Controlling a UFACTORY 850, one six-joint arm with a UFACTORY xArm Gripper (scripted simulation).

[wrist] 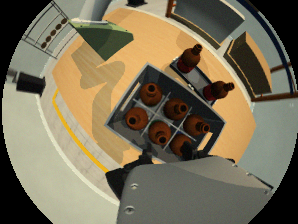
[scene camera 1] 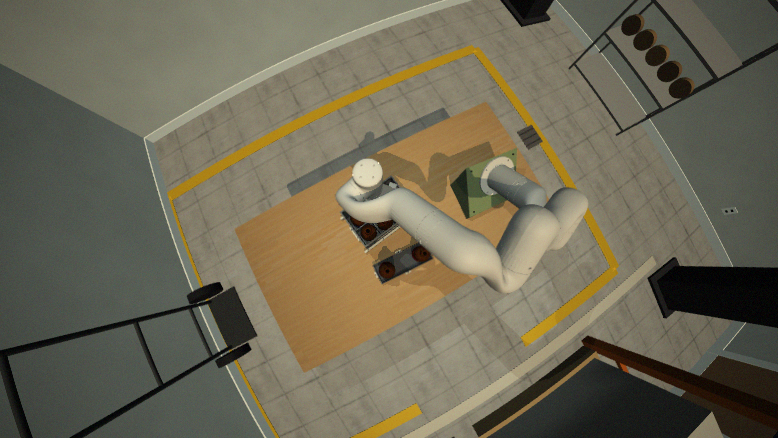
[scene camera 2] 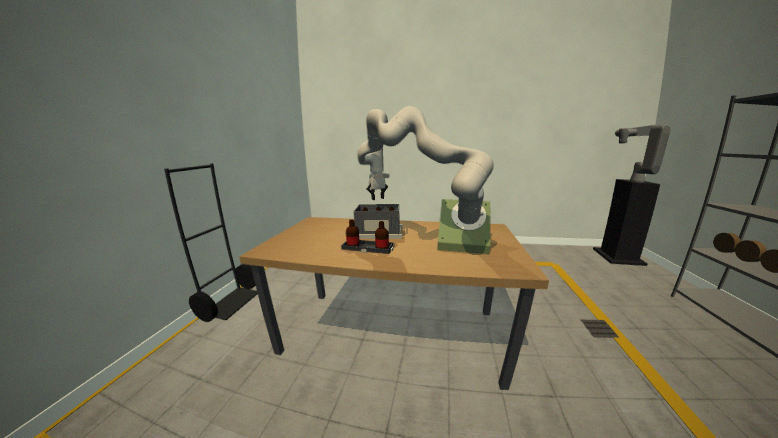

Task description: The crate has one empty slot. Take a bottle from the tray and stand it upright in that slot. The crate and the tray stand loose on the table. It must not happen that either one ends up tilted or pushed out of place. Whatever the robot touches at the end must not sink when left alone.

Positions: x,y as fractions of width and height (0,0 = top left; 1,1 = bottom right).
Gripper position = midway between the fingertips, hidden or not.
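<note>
A grey crate (scene camera 2: 0.47,0.51) is visible, also in the wrist view at (wrist: 0.58,0.40); visible too is my gripper (wrist: 0.56,0.67).
</note>
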